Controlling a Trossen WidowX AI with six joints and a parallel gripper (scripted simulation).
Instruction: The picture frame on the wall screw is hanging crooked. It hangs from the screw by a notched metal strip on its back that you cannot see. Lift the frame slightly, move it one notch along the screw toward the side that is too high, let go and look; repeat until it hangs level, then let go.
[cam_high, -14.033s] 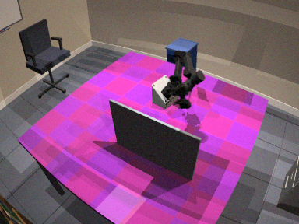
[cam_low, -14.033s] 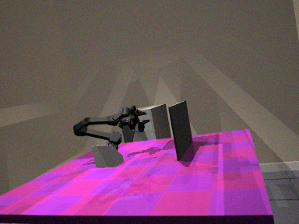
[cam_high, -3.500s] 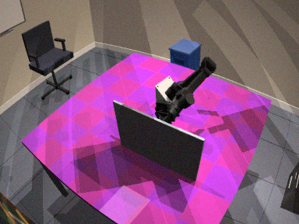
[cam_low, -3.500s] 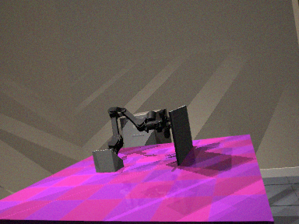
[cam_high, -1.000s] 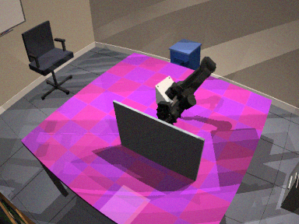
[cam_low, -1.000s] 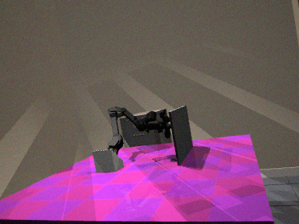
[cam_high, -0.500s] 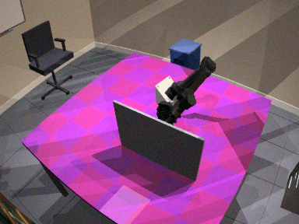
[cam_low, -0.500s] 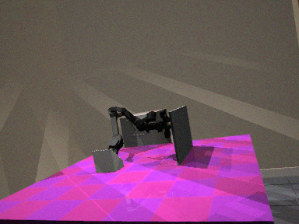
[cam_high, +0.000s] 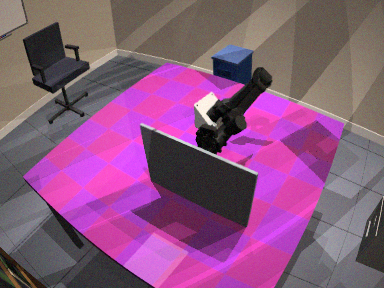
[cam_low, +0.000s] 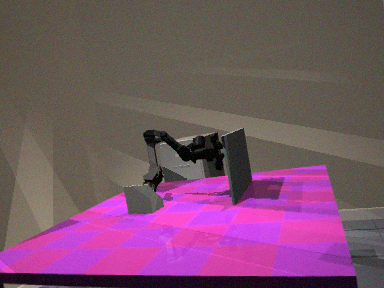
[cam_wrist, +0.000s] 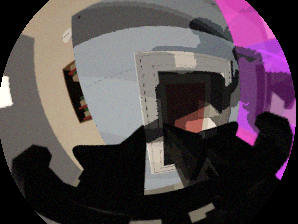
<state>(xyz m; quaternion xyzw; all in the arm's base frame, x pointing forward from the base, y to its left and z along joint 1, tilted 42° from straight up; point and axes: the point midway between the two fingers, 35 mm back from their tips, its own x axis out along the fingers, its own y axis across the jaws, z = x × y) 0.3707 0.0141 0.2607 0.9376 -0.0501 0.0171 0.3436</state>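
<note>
Right now my gripper tip is 50 mm above the picture frame. The rest, counted from my gripper tip: grey wall panel (60 mm below, 10 mm ahead).
</note>
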